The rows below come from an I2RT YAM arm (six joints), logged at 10 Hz.
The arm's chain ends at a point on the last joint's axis. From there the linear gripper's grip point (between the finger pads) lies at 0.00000 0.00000 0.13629 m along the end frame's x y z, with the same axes.
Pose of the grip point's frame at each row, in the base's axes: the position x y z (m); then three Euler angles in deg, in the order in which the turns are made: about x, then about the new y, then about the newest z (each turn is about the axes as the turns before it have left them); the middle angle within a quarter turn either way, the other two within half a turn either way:
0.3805 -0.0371 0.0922 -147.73 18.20 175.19
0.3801 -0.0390 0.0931 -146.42 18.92 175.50
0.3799 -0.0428 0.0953 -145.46 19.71 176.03
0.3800 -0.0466 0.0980 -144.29 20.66 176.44
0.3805 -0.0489 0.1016 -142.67 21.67 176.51
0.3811 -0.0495 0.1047 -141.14 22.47 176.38
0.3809 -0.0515 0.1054 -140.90 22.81 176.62
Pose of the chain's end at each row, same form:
0.3379 -0.1062 0.2017 -147.73 18.20 175.19
0.3359 -0.1103 0.2005 -146.42 18.92 175.50
0.3339 -0.1155 0.2010 -145.46 19.71 176.03
0.3319 -0.1210 0.2015 -144.29 20.66 176.44
0.3302 -0.1257 0.2023 -142.67 21.67 176.51
0.3290 -0.1285 0.2028 -141.14 22.47 176.38
0.3281 -0.1307 0.2029 -140.90 22.81 176.62

